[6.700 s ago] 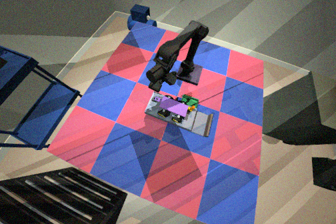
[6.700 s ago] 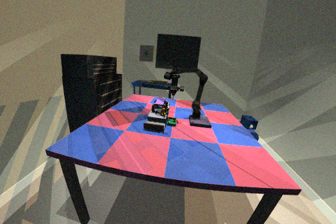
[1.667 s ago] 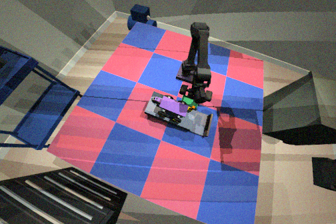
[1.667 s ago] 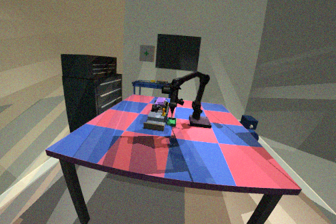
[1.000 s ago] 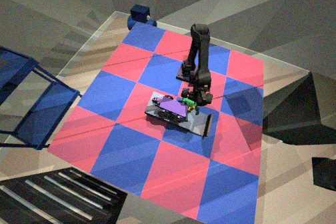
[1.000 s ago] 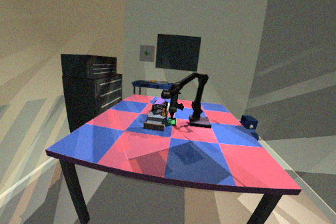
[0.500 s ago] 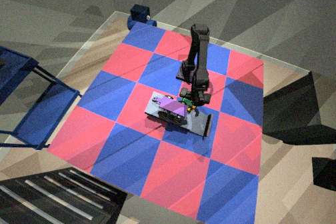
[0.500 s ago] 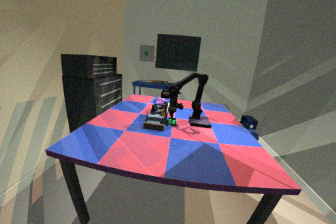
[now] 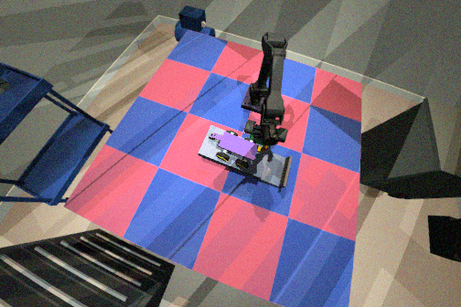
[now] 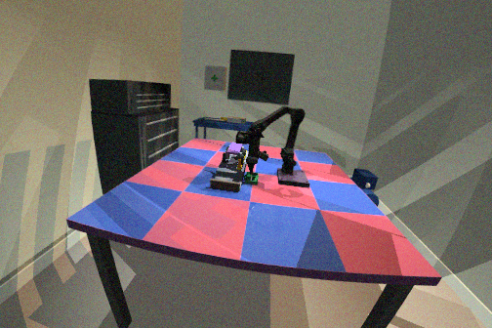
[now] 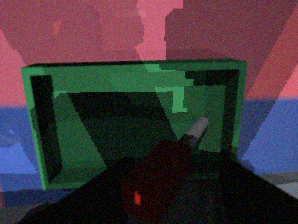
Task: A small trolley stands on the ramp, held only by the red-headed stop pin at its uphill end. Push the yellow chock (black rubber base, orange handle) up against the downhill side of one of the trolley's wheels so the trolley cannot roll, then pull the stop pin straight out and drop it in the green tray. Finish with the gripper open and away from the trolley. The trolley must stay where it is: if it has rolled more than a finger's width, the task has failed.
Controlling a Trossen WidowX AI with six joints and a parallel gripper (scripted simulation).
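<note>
Right now the red-headed stop pin is 10 mm below my gripper tip. Round my gripper tip: green tray (60 mm below, 10 mm to the right, 10 mm behind); grey ramp (130 mm to the right, 100 mm ahead); yellow chock (70 mm ahead, 30 mm to the right, 30 mm above).
</note>
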